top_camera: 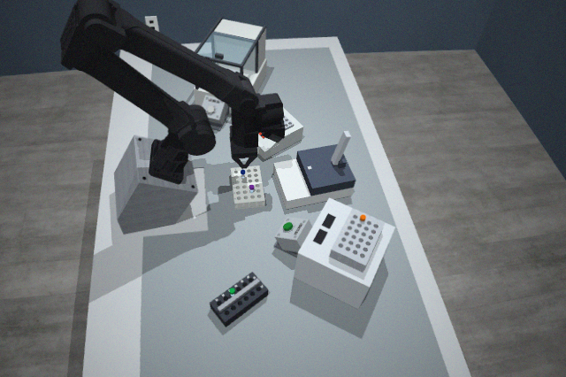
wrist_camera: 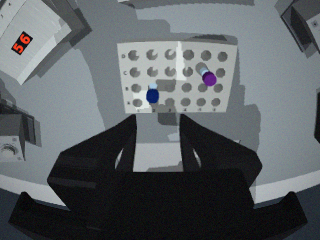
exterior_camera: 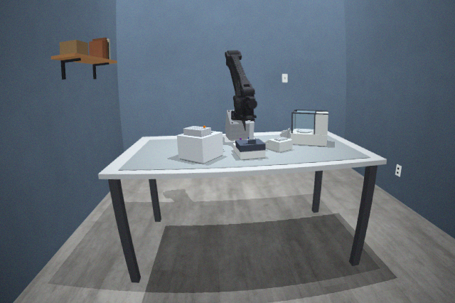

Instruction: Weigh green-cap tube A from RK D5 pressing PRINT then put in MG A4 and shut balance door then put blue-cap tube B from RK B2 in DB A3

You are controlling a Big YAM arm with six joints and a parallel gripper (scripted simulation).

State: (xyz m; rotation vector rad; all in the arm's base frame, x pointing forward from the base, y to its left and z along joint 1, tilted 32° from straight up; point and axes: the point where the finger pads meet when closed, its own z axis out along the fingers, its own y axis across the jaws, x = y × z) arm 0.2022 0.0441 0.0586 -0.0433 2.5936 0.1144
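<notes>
The tube B is 8 cm below my hand and 1 cm to the left of it. Also, from my hand: black magnet block: 36 cm to the right, 8 cm below, 2 cm behind; then white tube rack: 9 cm below, 2 cm to the right, 1 cm ahead; then dry block DB: 18 cm to the left, 10 cm ahead, 7 cm below.
</notes>
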